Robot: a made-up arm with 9 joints.
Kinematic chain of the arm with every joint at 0, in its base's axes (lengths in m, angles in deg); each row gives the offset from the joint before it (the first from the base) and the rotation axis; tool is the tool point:
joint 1: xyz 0 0 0.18 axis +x
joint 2: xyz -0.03 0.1 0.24 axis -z
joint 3: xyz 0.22 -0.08 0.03 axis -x
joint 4: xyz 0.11 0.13 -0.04 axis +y
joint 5: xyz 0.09 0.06 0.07 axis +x
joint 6: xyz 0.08 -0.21 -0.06 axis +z
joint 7: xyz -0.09 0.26 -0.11 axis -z
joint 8: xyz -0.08 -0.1 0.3 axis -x
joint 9: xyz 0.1 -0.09 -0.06 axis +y
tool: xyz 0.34 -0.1 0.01
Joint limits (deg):
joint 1: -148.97..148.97
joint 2: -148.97..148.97
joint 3: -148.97..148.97
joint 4: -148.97..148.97
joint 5: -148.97..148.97
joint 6: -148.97..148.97
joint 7: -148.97..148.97
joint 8: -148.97..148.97
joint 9: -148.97..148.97
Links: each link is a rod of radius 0.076 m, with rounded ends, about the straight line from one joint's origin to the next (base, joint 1, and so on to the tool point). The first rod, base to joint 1, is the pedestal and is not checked.
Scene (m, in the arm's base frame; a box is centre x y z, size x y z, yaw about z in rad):
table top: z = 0
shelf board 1: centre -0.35 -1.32 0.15 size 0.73 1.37 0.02 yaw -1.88
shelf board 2: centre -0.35 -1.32 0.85 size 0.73 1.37 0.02 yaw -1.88
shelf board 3: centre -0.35 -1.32 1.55 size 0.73 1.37 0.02 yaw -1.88
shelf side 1: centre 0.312 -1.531 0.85 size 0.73 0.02 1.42 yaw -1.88
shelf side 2: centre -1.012 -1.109 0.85 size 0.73 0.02 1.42 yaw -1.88
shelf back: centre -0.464 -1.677 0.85 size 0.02 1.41 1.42 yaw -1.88
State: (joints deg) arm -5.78 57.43 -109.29 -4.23 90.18 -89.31 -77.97 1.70 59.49
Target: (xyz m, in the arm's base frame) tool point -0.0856 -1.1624 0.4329
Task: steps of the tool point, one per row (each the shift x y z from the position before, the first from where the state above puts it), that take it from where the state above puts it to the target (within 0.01 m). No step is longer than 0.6 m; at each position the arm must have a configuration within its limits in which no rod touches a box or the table.
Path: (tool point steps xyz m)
1: -0.2908 -0.4364 -0.2106
2: -0.3824 -0.2056 -0.3686

